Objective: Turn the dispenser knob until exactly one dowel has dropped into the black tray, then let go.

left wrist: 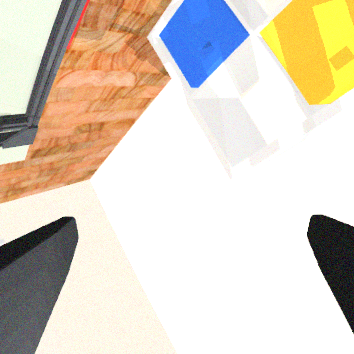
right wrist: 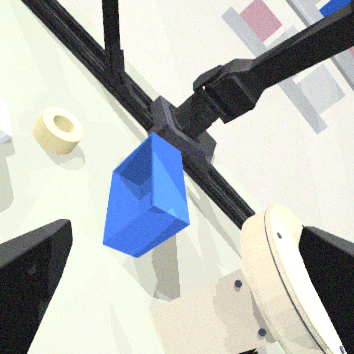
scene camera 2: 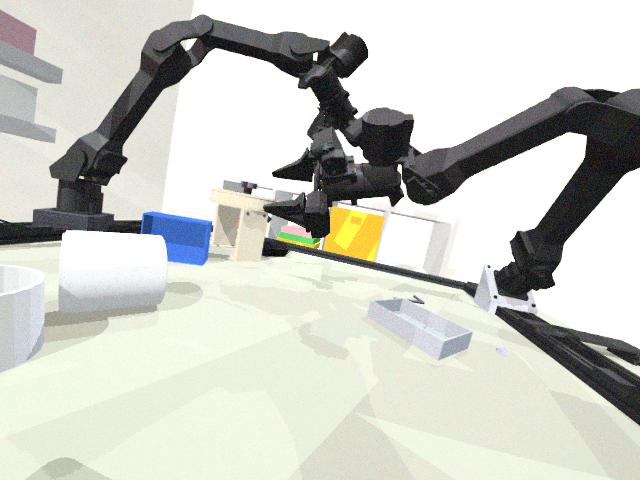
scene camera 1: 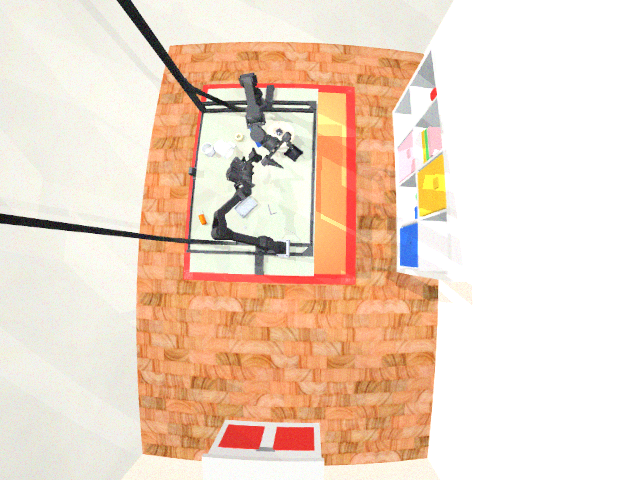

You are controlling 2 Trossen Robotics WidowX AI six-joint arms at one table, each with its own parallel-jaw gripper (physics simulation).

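Frame: origin at the left arm's base, x ahead, y left, z up, level; millimetres.
Where they show: left gripper, fingertip midpoint: (left wrist: 193, 226) (scene camera 2: 361, 148) (scene camera 1: 290, 161); right gripper, fingertip midpoint: (right wrist: 188, 234) (scene camera 2: 267, 190) (scene camera 1: 248, 152); left arm's base, link origin: (right wrist: 183, 123) (scene camera 2: 78, 211); right arm's base, link origin: (scene camera 2: 510, 285) (scene camera 1: 282, 248).
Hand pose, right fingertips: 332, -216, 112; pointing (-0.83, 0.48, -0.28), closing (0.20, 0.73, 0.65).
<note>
Things, the pixels of their centre, and the offset from my right fingertips, as dx, dy, dz. "spot": a spot on its surface instead.
- small dark part, surface spot: (scene camera 2: 248, 187) spot: -6, +181, +3
- black tray, body centre: (scene camera 2: 269, 249) (scene camera 1: 293, 153) +82, +228, -146
- blue bin, body centre: (right wrist: 144, 193) (scene camera 2: 177, 238) (scene camera 1: 256, 135) -133, +98, -118
- white cylinder, body centre: (scene camera 2: 118, 272) (scene camera 1: 225, 148) -174, -101, -124
- white cup, surface spot: (scene camera 2: 20, 320) spot: -202, -213, -125
- beige ring, body centre: (right wrist: 58, 130) (scene camera 1: 239, 137) -204, +4, -146
- grey tray, body centre: (scene camera 2: 417, 323) (scene camera 1: 245, 206) +201, -187, -146
The beige dispenser (scene camera 1: 289, 127) (scene camera 2: 249, 235) (right wrist: 200, 320) stands at the table's far side in scene camera 2. Its round top disc (right wrist: 265, 260) shows at the right wrist view's lower right. A small dark part (scene camera 2: 248, 187) on top may be the knob. The black tray (scene camera 1: 293, 152) (scene camera 2: 275, 248) lies beside the dispenser; its inside is too small to read. No dowel can be made out. My right gripper (scene camera 2: 269, 191) (right wrist: 188, 234) is open and empty, above the table near the dispenser. My left gripper (left wrist: 193, 226) is open and empty, raised, partly behind the right arm in scene camera 2.
A blue bin (scene camera 1: 258, 144) (scene camera 2: 175, 237) (right wrist: 145, 200) stands near the dispenser. A white cylinder (scene camera 2: 113, 271), a white cup (scene camera 2: 20, 320) and a beige ring (scene camera 1: 238, 137) (right wrist: 45, 137) are nearby. A grey tray (scene camera 1: 246, 207) (scene camera 2: 403, 324) lies near the right arm. Both arms crowd together.
</note>
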